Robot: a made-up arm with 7 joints. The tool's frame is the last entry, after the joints.
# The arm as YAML. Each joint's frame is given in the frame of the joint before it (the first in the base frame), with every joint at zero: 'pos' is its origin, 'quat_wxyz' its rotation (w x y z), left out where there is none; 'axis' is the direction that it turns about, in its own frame. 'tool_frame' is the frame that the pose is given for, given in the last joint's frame.
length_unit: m
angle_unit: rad
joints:
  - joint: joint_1
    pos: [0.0, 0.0, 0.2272]
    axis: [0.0, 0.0, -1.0]
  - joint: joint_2
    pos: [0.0, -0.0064, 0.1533]
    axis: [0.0, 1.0, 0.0]
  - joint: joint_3
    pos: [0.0, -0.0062, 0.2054]
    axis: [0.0, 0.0, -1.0]
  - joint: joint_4
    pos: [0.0, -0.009, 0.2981]
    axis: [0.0, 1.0, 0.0]
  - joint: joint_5
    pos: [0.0, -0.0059, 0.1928]
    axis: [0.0, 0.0, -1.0]
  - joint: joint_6
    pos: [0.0, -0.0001, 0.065]
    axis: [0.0, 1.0, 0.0]
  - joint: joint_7
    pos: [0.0, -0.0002, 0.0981]
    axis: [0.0, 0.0, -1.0]
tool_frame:
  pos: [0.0, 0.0, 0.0]
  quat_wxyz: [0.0, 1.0, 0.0, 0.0]
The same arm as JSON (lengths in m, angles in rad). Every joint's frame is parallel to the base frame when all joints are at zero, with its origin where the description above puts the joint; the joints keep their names.
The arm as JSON. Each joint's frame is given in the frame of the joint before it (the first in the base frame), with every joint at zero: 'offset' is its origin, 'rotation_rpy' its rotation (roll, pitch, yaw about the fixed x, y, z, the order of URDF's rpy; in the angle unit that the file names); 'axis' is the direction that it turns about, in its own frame. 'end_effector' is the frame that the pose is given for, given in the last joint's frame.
{"length_unit": "m", "angle_unit": "rad", "chain": [
  {"id": "joint_1", "offset": [0.0, 0.0, 0.2272], "rotation_rpy": [0.0, 0.0, 0.0], "axis": "-z"},
  {"id": "joint_2", "offset": [0.0, -0.0064, 0.1533], "rotation_rpy": [0.0, 0.0, 0.0], "axis": "+y"},
  {"id": "joint_3", "offset": [0.0, -0.0062, 0.2054], "rotation_rpy": [0.0, 0.0, 0.0], "axis": "-z"},
  {"id": "joint_4", "offset": [0.0, -0.009, 0.2981], "rotation_rpy": [0.0, 0.0, 0.0], "axis": "+y"},
  {"id": "joint_5", "offset": [0.0, -0.0059, 0.1928], "rotation_rpy": [0.0, 0.0, 0.0], "axis": "-z"},
  {"id": "joint_6", "offset": [0.0, -0.0001, 0.065], "rotation_rpy": [0.0, 0.0, 0.0], "axis": "+y"},
  {"id": "joint_7", "offset": [0.0, -0.0002, 0.0981], "rotation_rpy": [0.0, 0.0, 0.0], "axis": "-z"}
], "end_effector": {"offset": [0.0, 0.0, 0.0], "rotation_rpy": [3.1416, 0.0, 0.0]}}

